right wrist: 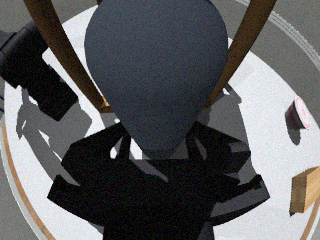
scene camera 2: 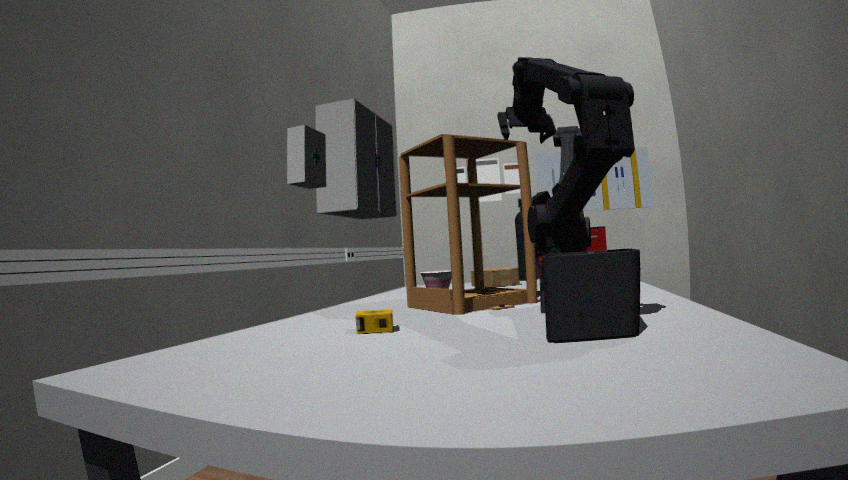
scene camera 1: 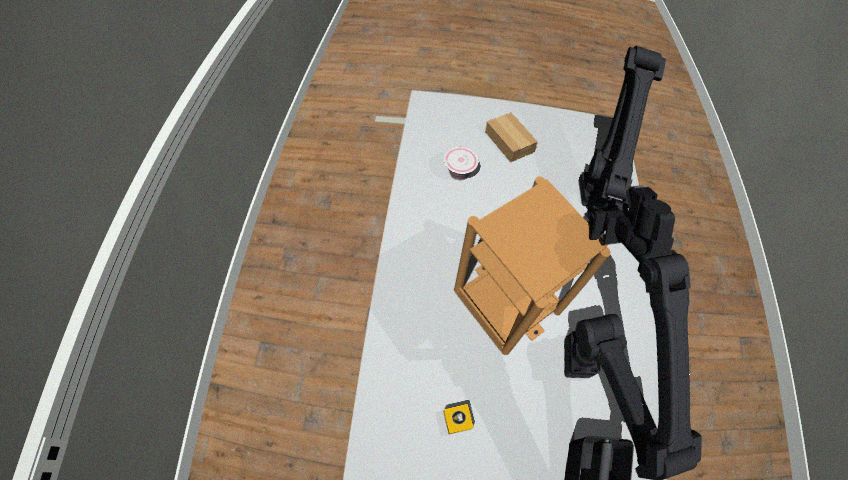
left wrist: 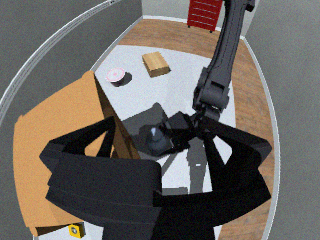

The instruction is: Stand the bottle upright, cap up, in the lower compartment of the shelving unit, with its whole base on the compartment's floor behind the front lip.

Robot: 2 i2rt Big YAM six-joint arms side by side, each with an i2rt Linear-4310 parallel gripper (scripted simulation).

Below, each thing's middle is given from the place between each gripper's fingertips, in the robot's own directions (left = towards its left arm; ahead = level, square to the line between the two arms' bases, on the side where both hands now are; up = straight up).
My right gripper is now 120 mm short of the wooden shelving unit (scene camera 1: 540,239), 140 mm to the right of it and 80 mm below it. Also, from my right hand: yellow box-shaped object (scene camera 2: 369,321) (190 mm ahead, 510 mm to the left, 100 mm below); wooden block (scene camera 1: 510,136) (210 mm ahead, 470 mm to the right, 80 mm below); white-and-pink lidded bowl (scene camera 1: 460,161) (360 mm ahead, 280 mm to the right, 70 mm below).
Right now my left hand (scene camera 2: 523,141) is 21 cm above the wooden shelving unit, 14 cm short of it and 10 cm to the right of it. The rest, counted from my left hand: yellow box-shaped object (46 cm to the left, 39 cm below, 21 cm ahead); then wooden block (51 cm to the right, 38 cm below, 23 cm ahead); then white-and-pink lidded bowl (38 cm ahead, 36 cm below, 32 cm to the right).
